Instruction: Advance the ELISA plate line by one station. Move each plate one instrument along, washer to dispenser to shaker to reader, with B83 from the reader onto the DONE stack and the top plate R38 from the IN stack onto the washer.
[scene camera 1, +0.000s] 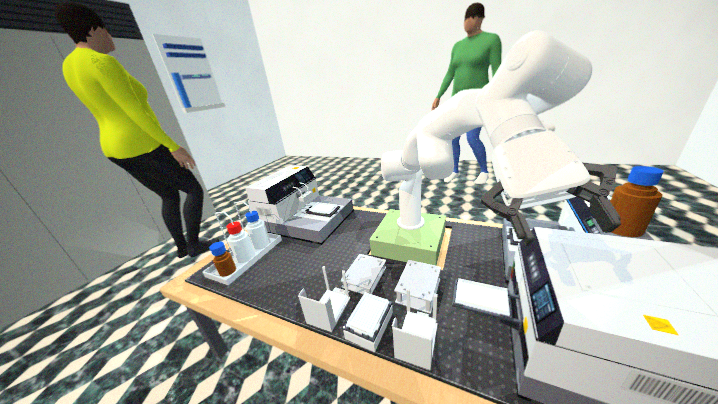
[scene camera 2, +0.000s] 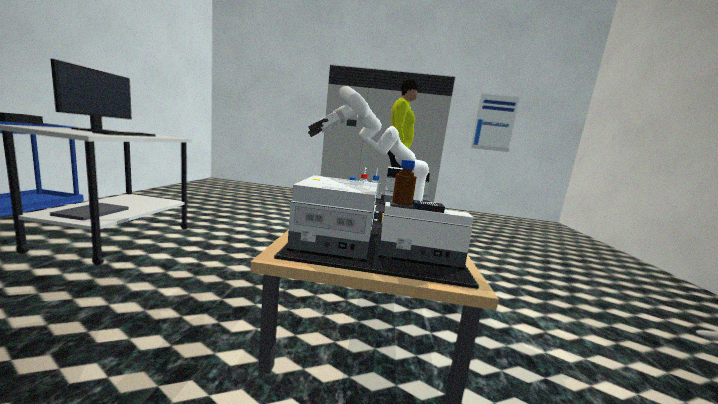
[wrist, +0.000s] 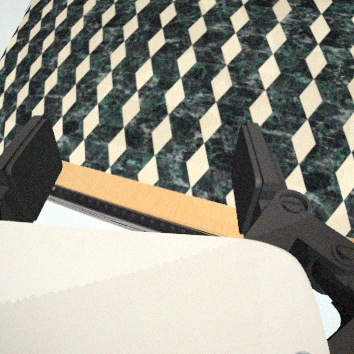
My gripper is open, holding nothing. Further things: a brown bottle and a white upright holder.
My gripper also shows in the wrist view.
